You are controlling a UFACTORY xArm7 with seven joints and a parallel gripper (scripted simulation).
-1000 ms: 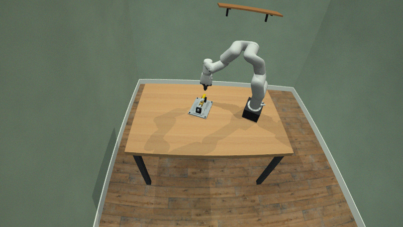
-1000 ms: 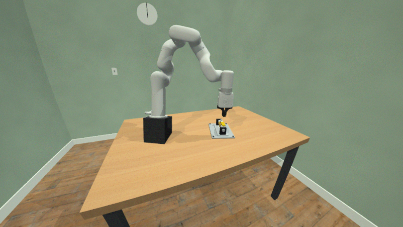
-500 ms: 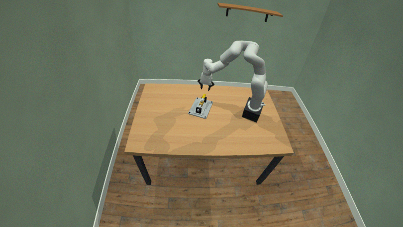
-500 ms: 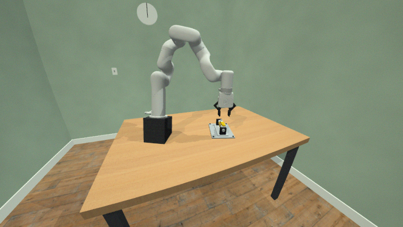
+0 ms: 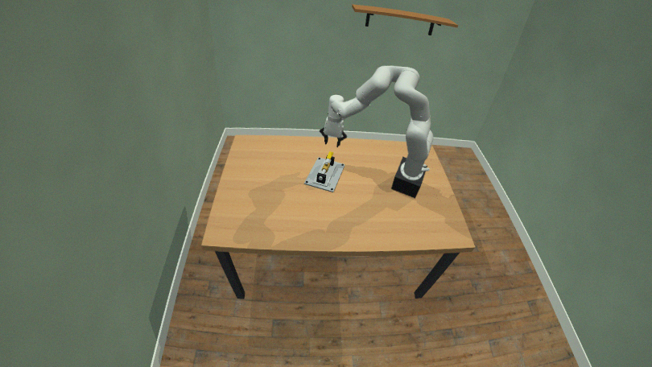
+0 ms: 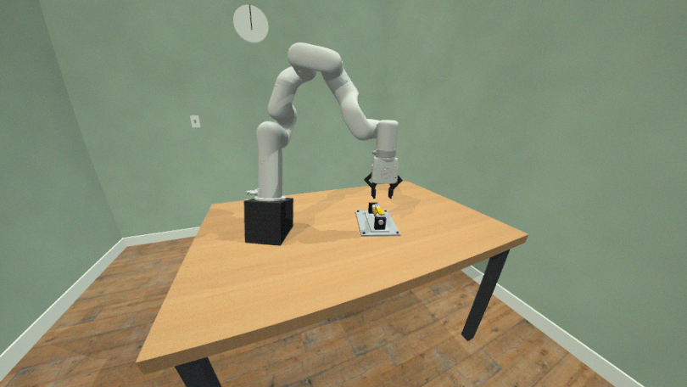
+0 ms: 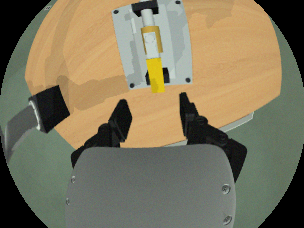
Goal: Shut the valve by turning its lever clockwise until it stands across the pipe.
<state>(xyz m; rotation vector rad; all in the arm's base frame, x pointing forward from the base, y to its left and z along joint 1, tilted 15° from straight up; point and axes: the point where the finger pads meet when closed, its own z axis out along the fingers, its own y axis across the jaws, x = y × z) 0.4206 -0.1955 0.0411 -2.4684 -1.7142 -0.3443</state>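
Now: hand 2 cm short of the yellow lever, 4 cm to the right of it and 8 cm above it.
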